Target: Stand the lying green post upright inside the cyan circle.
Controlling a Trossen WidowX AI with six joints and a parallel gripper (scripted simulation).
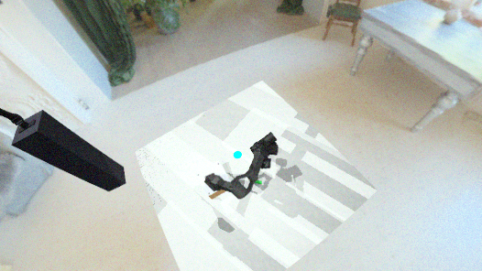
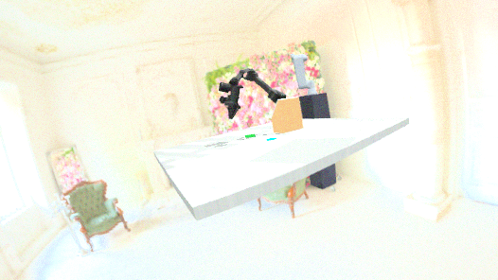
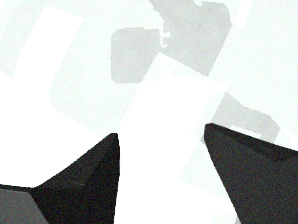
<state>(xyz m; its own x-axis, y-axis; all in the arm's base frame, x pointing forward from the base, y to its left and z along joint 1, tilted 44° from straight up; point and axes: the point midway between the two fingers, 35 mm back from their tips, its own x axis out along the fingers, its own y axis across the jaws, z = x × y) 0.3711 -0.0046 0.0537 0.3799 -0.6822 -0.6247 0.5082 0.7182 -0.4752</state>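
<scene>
The green post lies 14 cm below my gripper tip, 13 cm behind it and 6 cm to the right of it. The rest, counted from my gripper tip: cyan circle: 19 cm to the left, 15 cm below, 15 cm behind.
</scene>
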